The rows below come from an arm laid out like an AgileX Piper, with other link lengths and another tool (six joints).
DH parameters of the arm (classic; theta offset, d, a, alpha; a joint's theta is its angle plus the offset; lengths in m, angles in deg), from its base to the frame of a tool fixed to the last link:
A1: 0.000 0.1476 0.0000 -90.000
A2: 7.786 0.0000 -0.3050 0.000
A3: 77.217 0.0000 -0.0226 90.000
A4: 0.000 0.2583 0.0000 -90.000
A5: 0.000 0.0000 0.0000 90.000
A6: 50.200 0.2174 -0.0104 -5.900
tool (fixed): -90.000 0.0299 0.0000 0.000
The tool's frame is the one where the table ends.
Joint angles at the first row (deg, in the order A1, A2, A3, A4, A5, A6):
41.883 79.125 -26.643 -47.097 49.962 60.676
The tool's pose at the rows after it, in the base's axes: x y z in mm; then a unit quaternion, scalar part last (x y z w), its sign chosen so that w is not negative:
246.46 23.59 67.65 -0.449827 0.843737 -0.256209 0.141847
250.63 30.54 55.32 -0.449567 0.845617 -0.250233 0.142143
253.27 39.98 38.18 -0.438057 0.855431 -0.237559 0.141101
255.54 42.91 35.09 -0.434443 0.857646 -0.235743 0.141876
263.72 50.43 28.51 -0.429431 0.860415 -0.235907 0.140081
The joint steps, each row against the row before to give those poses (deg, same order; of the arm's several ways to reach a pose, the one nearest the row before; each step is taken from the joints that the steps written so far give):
-0.001 3.610 -0.056 -2.293 -2.063 3.724
0.002 3.380 -0.115 -1.774 -2.635 3.209
-0.001 4.356 -0.517 -1.262 -3.209 4.641
0.001 1.144 -0.514 -0.342 -0.515 1.088
-0.001 3.267 -2.119 -0.576 -0.460 1.607

